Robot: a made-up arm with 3 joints. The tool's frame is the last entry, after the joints.
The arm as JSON. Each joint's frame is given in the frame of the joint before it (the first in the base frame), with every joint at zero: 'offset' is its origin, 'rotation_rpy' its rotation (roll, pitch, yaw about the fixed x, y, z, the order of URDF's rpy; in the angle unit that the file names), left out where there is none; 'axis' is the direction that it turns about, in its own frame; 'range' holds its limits. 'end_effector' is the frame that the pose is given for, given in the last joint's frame.
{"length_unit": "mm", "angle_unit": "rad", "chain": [
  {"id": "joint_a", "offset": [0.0, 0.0, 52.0], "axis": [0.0, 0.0, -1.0], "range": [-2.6, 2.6]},
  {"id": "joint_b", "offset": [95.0, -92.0, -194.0], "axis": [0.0, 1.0, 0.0], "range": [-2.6, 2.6]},
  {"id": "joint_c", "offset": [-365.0, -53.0, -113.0], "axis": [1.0, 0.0, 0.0], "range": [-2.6, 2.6]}
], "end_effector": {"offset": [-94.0, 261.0, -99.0]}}
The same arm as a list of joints. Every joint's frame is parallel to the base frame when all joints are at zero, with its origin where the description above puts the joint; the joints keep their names.
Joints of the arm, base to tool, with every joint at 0 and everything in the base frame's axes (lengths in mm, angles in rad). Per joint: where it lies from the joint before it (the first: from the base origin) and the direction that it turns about. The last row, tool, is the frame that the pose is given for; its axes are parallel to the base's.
joint_a: axis -z origin 0.0 0.0 52.0
joint_b: axis +y origin 95.0 -92.0 -194.0
joint_c: axis +x origin -365.0 -53.0 -113.0
tool: origin -94.0 261.0 -99.0
Joint limits (rad, base to tool): -2.6000..2.6000 -2.6000..2.6000 -2.6000..2.6000

